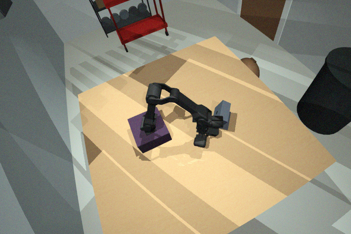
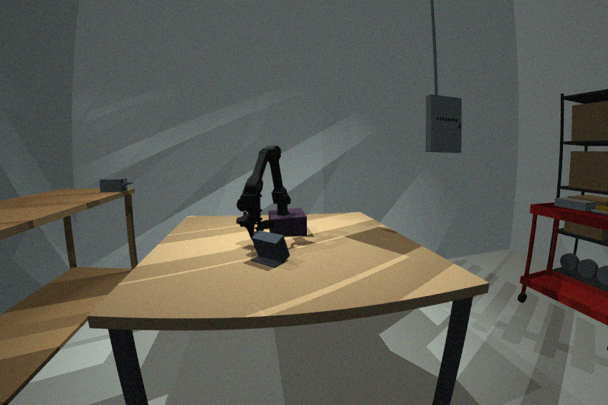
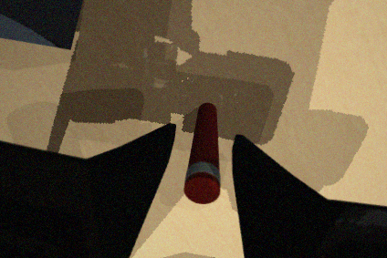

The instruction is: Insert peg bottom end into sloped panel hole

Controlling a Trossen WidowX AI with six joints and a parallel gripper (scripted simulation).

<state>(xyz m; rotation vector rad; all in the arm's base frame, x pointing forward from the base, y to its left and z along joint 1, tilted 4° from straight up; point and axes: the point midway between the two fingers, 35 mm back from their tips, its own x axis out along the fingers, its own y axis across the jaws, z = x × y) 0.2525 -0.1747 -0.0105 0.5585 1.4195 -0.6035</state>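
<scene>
My gripper tip is 17 cm short of the blue-grey sloped panel, 6 cm to the right of it and 2 cm below it. Round my gripper tip: red peg 2 cm above.
</scene>
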